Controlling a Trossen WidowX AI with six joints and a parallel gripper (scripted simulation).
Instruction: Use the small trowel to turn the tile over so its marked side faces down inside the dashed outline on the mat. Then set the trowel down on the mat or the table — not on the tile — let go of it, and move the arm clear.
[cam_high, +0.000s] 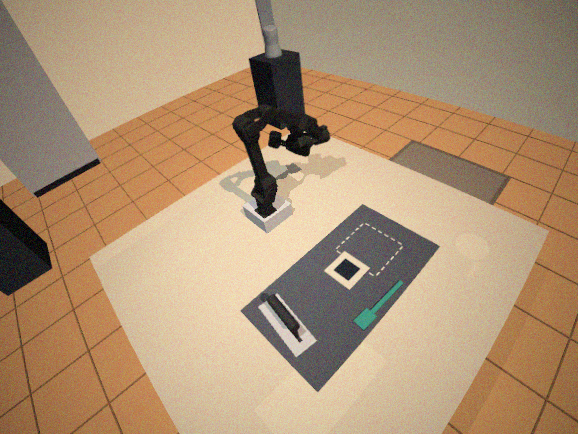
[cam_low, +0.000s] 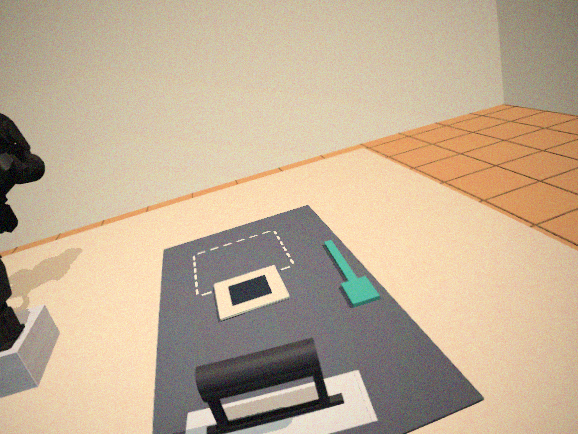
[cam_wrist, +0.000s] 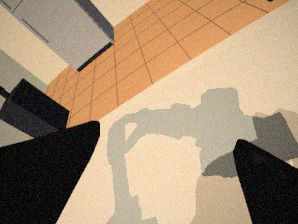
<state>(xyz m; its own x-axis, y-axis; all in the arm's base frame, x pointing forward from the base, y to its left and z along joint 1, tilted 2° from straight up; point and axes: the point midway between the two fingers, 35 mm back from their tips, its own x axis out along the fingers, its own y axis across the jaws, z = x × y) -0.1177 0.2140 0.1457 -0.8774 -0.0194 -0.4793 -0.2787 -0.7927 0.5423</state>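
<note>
Now: the dark-handled float 540 mm ahead of my gripper tip, 450 mm to the right of it and 150 mm below it. Round my gripper tip: white tile: 530 mm ahead, 180 mm to the right, 180 mm below; then teal trowel: 690 mm ahead, 220 mm to the right, 180 mm below; then grey mat: 550 mm ahead, 200 mm to the right, 210 mm below.
</note>
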